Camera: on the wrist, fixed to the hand. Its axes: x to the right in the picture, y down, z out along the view.
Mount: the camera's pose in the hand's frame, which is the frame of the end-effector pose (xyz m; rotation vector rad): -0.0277 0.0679 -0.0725 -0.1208 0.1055 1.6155
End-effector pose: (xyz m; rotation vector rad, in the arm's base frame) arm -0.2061 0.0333 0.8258 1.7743 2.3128 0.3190
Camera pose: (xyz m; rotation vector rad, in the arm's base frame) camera -0.1578 0.0205 0.9160 -3.0257 -0.3261 -0.6882
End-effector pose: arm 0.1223 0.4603 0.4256 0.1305 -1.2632 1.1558
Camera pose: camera 0.1251 0.5224 0.3433 -1.2384 -1.2377 2.3349
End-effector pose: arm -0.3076 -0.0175 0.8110 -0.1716 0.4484 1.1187
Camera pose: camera -0.3973 -0.0366 0.7638 0.0781 0.6061 2.7303
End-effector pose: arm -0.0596 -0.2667 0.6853 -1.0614 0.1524 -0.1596
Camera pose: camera -0.0974 -0.2905 0.5924 -0.7790 1.0582 1.2593
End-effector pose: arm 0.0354 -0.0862 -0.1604 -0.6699 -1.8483 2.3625
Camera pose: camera 0.1019 -0.0477 -0.2292 1.4944 0.7119 -1.2270
